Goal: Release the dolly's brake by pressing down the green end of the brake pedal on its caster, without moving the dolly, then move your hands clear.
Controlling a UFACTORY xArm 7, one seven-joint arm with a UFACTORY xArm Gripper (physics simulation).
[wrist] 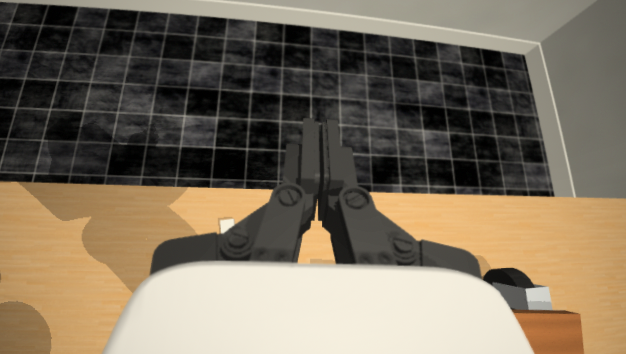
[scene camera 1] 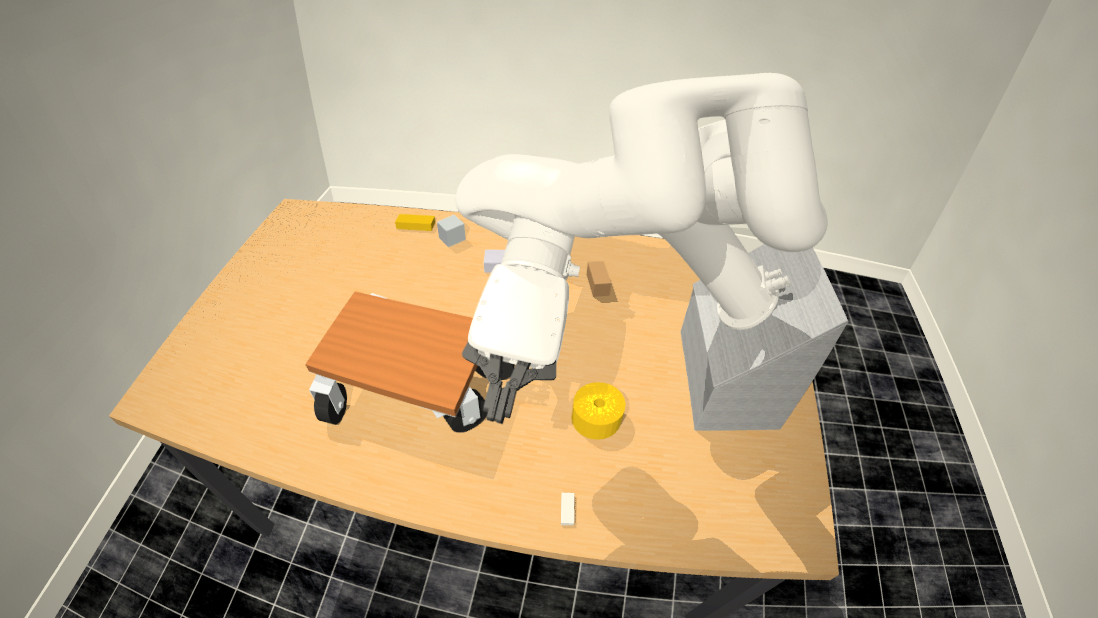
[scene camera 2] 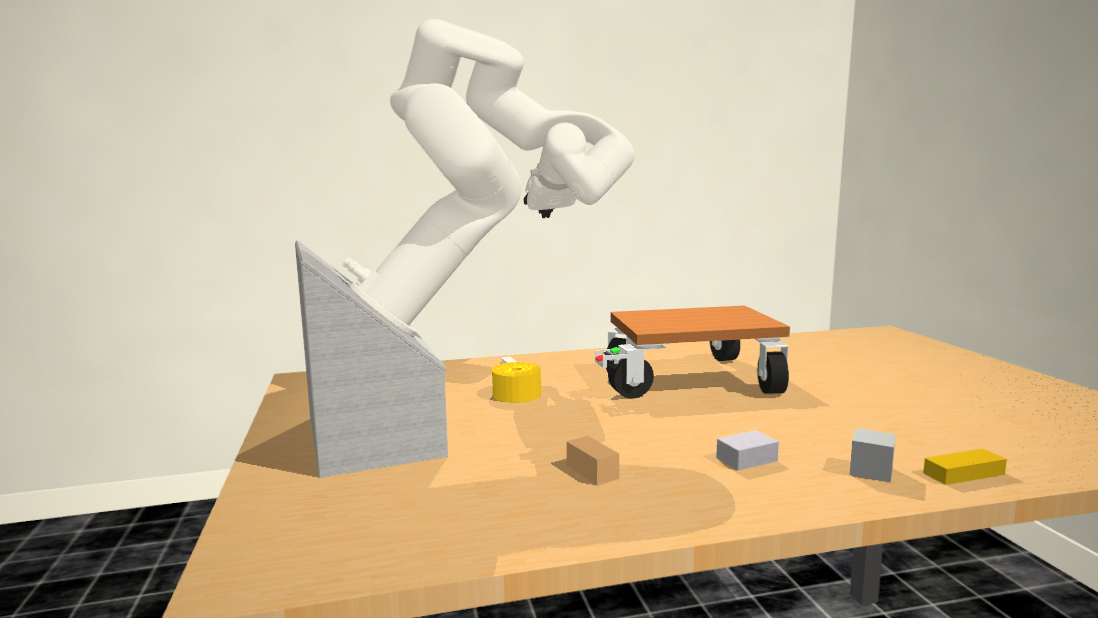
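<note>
The dolly (scene camera 1: 391, 345) (scene camera 2: 699, 323) (wrist: 550, 330) stands on its casters on the table, with an orange-brown deck. In scene camera 2, the brake pedal's green end (scene camera 2: 614, 350) sits close to the caster (scene camera 2: 633, 363) at the deck's left end. The pedal's red end (scene camera 2: 599, 358) is farther out and slightly lower. The pedal is hidden behind the gripper in scene camera 1 and does not show in the wrist view. My gripper (scene camera 1: 497, 419) (scene camera 2: 545, 214) (wrist: 317, 142) is shut and empty. It hangs well above the table, higher than the deck and to its left in scene camera 2, apart from the pedal.
A yellow cylinder (scene camera 1: 598, 423) (scene camera 2: 516, 385) stands between dolly and pedestal (scene camera 1: 749, 391) (scene camera 2: 368, 376). A white block (scene camera 1: 567, 508) (scene camera 2: 508, 360) (wrist: 226, 225), brown block (scene camera 1: 599, 279) (scene camera 2: 592, 460), lavender block (scene camera 1: 493, 261) (scene camera 2: 747, 450), grey cube (scene camera 1: 451, 230) (scene camera 2: 872, 457) and yellow block (scene camera 1: 414, 222) (scene camera 2: 965, 465) lie on the table.
</note>
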